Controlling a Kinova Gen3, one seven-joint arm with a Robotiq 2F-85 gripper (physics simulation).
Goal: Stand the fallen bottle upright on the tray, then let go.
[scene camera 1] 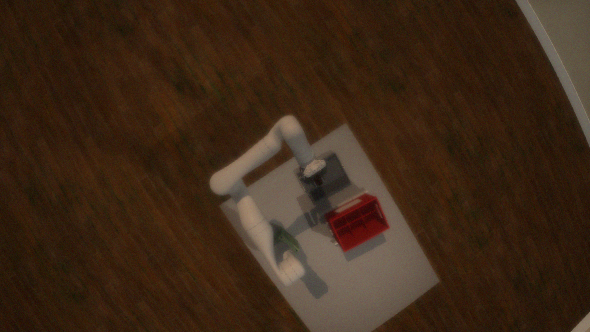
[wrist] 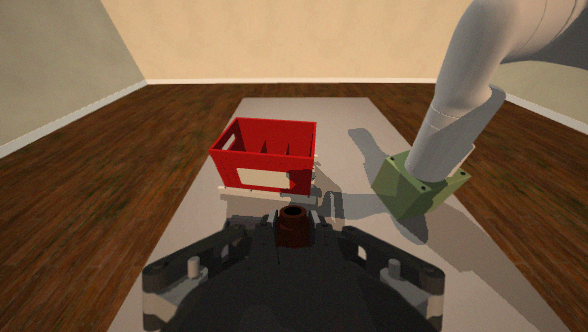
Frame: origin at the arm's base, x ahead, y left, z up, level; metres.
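Seen in the pictures: gripper, between the fingertips: (scene camera 1: 319, 183) (wrist: 293, 219); arm's base, origin of its link: (scene camera 1: 281, 250) (wrist: 425, 168).
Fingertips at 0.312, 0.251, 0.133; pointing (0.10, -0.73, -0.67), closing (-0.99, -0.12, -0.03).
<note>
Pixels of each thing's top centre, then the offset from my fingertips to it, as dx, dy, dz. "pt": a spot on its surface instead. Level surfaces: height alone.
- dark grey tray, a spot on its surface: (scene camera 1: 339, 172) pt +0.167, -0.041, -0.271
- red crate, centre of its top: (wrist: 268, 134) (scene camera 1: 360, 224) +0.113, -0.309, -0.101
- pale mat, height of its surface: dz -0.277
My gripper (scene camera 1: 316, 191) (wrist: 293, 219) is shut on the brown bottle (wrist: 293, 231). In the wrist view the bottle's neck and round mouth show between the fingertips, with the mouth facing up and towards the camera. The bottle's body is hidden behind the gripper, so its exact tilt and whether it touches the tray cannot be told. The dark grey tray (scene camera 1: 339, 172) shows in the scene view beside and partly under the gripper and the arm's end. In the wrist view the gripper hides most or all of it.
A red crate (scene camera 1: 357, 222) (wrist: 262, 167) with dividers stands tilted just beyond the tray, on a pale support. The arm's green base block (scene camera 1: 287, 240) (wrist: 415, 187) stands to the right in the wrist view. A pale mat (scene camera 1: 390, 270) (wrist: 330, 110) lies on the wooden floor.
</note>
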